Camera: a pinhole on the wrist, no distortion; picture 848 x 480 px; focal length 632.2 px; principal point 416.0 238.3 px. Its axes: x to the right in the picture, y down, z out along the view. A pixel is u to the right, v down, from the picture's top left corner.
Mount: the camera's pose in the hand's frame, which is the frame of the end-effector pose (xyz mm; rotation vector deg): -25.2 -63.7 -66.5 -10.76 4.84 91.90
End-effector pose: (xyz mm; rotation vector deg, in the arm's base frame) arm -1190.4 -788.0 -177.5 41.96 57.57 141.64
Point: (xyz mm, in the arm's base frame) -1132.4 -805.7 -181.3
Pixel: 726 382
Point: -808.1 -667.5 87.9
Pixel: 455 348
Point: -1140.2 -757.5 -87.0
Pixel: 662 81
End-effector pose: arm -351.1 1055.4 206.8 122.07 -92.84 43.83
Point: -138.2 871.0 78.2
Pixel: outside the picture
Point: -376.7 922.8 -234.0
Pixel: 493 375
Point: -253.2 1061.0 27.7
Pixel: 243 399
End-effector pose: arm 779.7 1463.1 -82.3 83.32 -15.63 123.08
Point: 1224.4 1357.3 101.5
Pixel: 230 160
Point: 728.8 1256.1 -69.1
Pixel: outside the picture
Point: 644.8 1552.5 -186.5
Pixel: behind the camera
